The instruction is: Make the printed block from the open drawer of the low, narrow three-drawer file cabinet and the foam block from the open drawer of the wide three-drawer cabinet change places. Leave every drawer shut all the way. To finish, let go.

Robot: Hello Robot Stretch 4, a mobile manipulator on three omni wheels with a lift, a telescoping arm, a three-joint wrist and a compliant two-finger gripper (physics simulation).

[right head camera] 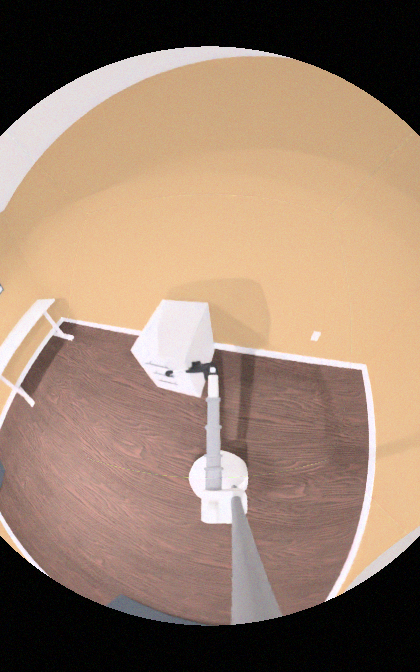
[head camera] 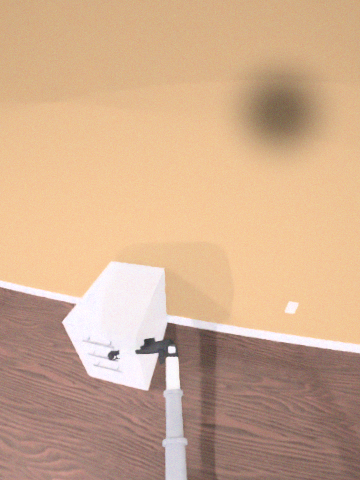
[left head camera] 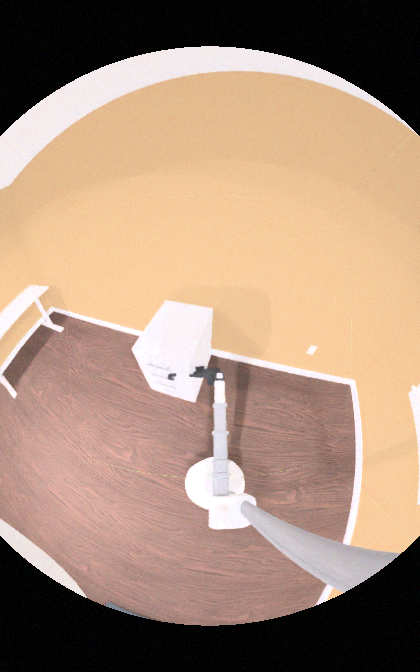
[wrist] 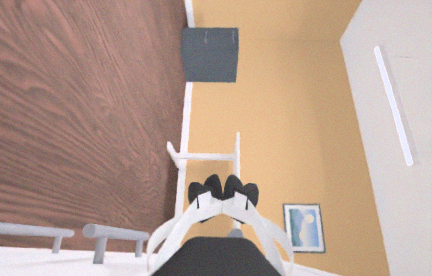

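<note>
A white three-drawer cabinet (head camera: 132,300) (left head camera: 175,330) (right head camera: 175,330) stands against the wall, all its drawers looking shut. Two of its grey bar handles show at the lower left of the wrist view, the nearer handle (wrist: 117,232) beside my gripper. My gripper (head camera: 114,355) (left head camera: 172,376) (right head camera: 169,373) (wrist: 223,189) is level, pointing left across the cabinet's front, close to the handles; I cannot tell whether it touches. Its black fingertips meet with nothing between them. A dark grey cabinet (wrist: 212,55) stands by the far wall in the wrist view. Neither block shows in these views.
A white table or bench (left head camera: 20,307) (right head camera: 25,330) (wrist: 237,170) stands along the left wall. A framed picture (wrist: 304,228) hangs on that wall. Part of a dark grey object (right head camera: 150,610) shows at the bottom of the right head view. My telescoping arm (head camera: 175,420) extends beside the white cabinet.
</note>
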